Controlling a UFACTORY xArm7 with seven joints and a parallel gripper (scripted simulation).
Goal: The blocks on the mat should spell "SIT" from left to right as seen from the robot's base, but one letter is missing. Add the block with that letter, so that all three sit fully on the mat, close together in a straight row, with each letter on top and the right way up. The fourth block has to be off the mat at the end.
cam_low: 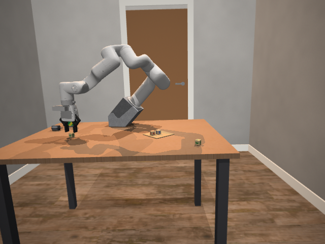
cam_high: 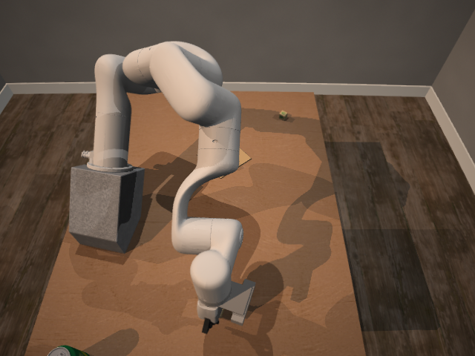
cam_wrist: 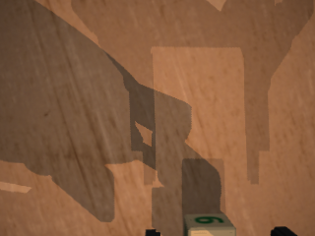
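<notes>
My gripper is now 530 mm to the right of the tan mat, 70 mm past it and 50 mm above it. Round my hand: green-lettered block (770 mm to the left, 130 mm ahead, 40 mm below); then small black object (210 mm to the right, 180 mm behind, 30 mm below); then green can (320 mm behind, 180 mm to the right, 10 mm above).
</notes>
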